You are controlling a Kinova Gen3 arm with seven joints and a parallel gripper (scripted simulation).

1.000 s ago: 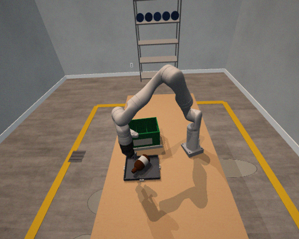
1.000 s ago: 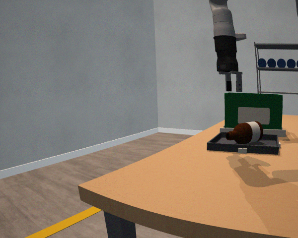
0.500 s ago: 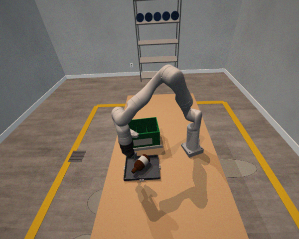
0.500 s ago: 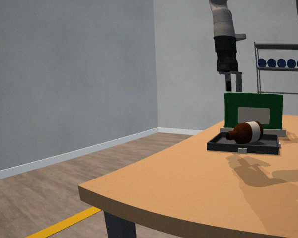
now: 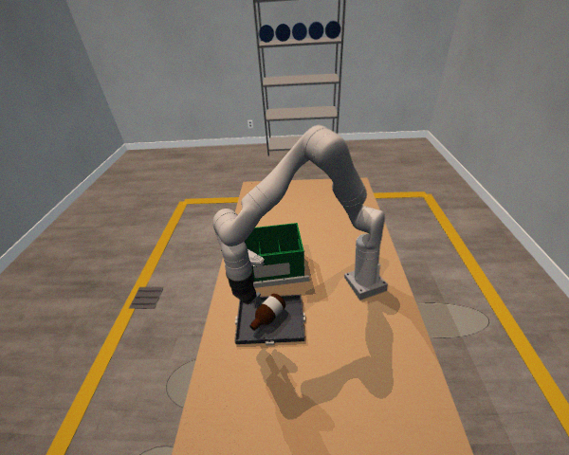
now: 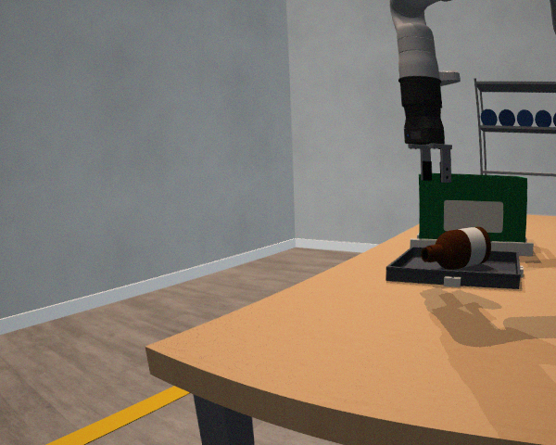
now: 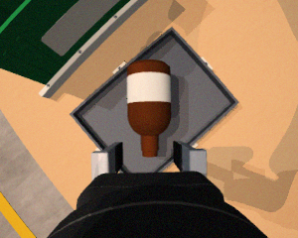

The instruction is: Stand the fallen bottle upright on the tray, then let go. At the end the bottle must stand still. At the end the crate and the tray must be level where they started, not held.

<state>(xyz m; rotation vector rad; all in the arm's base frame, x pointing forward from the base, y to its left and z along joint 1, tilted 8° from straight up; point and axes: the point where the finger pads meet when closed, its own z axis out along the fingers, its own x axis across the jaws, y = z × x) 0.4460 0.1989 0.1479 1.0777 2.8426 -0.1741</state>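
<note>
The brown bottle is 30 mm behind my hand, 30 mm to the right of it and 140 mm below it. The rest, counted from my hand: green crate (60 mm behind, 300 mm to the right, 100 mm below); dark tray (50 mm behind, 30 mm to the right, 170 mm below).
</note>
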